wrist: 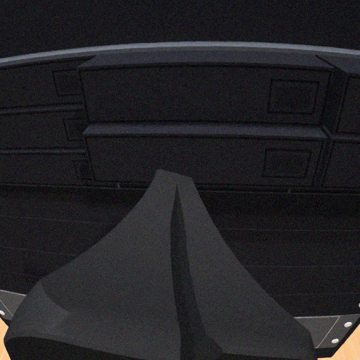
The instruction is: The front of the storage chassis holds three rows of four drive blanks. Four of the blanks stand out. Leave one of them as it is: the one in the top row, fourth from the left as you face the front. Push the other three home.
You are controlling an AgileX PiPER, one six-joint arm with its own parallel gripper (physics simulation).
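The dark storage chassis (210, 45) fills the wrist view. Near the middle, an upper blank (175, 95) and a lower blank (210, 155) stand out past the column on their left. At the right edge, an upper blank (352, 105) and a lower blank (345, 165) show in part and also look forward. The left column's top blank (35, 85), middle blank (35, 131) and bottom blank (40, 167) sit farther back. My gripper (167, 193) is shut and empty, its tips over the lower edge of the lower middle blank. Contact cannot be told.
A dark, faintly lined surface (280, 250) lies below the blanks. Grey plates with light screws (325, 327) show at the lower corners, with pale wood (350, 345) beyond. A grey-blue edge runs along the chassis above the top row.
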